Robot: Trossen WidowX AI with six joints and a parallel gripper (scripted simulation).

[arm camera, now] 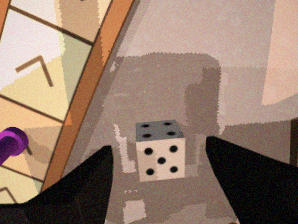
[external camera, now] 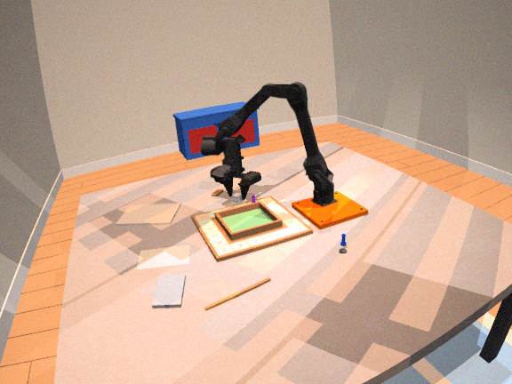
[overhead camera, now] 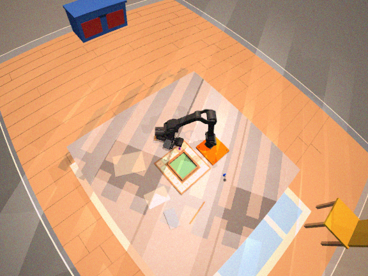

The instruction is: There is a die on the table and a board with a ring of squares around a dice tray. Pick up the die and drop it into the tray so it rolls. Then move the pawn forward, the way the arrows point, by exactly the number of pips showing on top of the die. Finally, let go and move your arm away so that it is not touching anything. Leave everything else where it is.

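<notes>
The purple pawn is 80 mm to the left of my gripper tip, 20 mm behind it and 10 mm above it. Round my gripper tip: green dice tray 180 mm to the left, 60 mm ahead, 10 mm below; blue pawn 450 mm to the left, 90 mm behind; white die right at my gripper tip.
</notes>
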